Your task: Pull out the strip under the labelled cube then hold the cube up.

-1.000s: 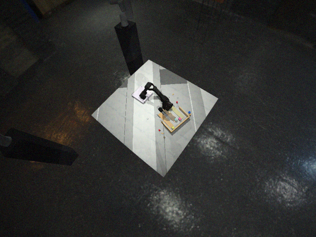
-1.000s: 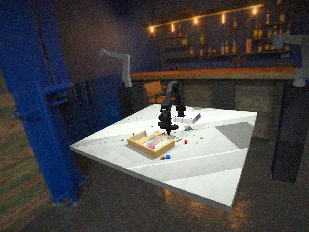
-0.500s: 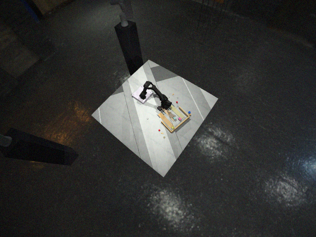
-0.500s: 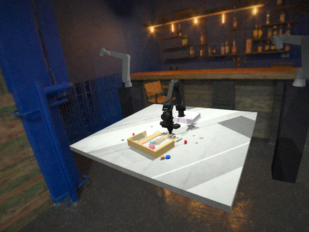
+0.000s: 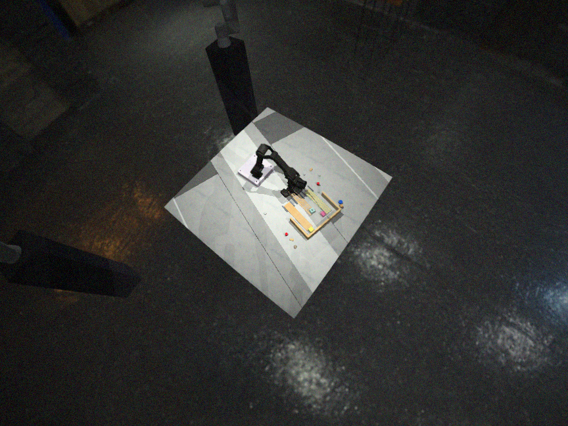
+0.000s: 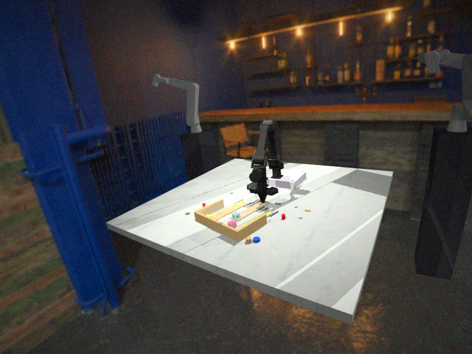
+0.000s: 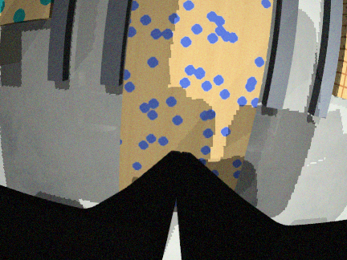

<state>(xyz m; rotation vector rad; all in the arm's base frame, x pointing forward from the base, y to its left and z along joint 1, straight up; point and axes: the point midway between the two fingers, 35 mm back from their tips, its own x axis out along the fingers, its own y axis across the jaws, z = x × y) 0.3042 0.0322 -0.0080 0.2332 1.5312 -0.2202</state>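
The teal cube labelled m is 20 cm ahead of my gripper tip, 6 cm to the right of it and 2 cm above it. Also, from my gripper tip: small tan block: 36 cm ahead, 10 cm to the left; then blue disc: 34 cm ahead, 12 cm to the left.
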